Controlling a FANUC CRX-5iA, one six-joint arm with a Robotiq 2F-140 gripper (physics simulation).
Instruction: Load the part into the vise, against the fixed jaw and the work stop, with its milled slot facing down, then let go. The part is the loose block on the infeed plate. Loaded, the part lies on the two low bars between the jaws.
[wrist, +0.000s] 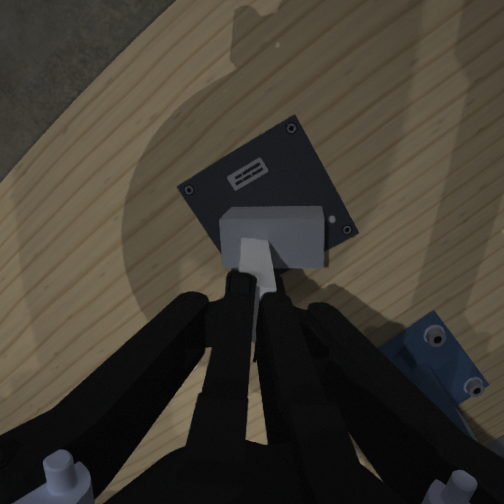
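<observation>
The part is a grey block with a paler narrow strip running from its near face towards me. My gripper has its two black fingers closed tight on that pale strip, so it holds the part. The part hangs over the near edge of the dark infeed plate and casts a shadow on the wood beside it. I cannot tell which way the milled slot faces. A blue corner of the vise with two bolt heads shows at the lower right, apart from the part. The jaws, low bars and work stop are out of view.
The infeed plate carries a small grey label and corner screws. The wooden table top's edge runs diagonally at the upper left, with dark floor beyond it. Broad arm shadows lie across the wood.
</observation>
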